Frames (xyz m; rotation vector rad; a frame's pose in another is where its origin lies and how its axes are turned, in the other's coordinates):
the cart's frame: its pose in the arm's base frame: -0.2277 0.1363 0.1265 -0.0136 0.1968 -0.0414
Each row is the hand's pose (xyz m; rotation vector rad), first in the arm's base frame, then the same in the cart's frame.
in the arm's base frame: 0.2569 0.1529 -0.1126 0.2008 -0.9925 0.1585
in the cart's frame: 0.5208 0.0401 -0.1394 0.2213 -1.1858 0.2124
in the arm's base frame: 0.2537 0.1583 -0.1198 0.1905 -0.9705 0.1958
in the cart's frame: 0.5188 0.0455 -0.1471 0.2066 -1.1643 0.2494
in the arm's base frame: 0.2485 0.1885 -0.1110 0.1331 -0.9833 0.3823
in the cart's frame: 0.5107 0.0753 -0.1392 0.1300 -1.1788 0.4326
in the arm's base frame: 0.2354 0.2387 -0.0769 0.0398 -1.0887 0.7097
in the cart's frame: 0.4891 0.1243 -0.1078 0.0041 -1.2840 0.7549
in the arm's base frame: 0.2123 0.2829 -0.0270 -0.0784 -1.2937 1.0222
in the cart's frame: 0.4549 0.1667 -0.0630 -0.1453 -1.4860 1.0610
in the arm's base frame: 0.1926 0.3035 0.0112 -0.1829 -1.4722 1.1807
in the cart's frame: 0.4272 0.1858 -0.0292 -0.2666 -1.6622 1.2128
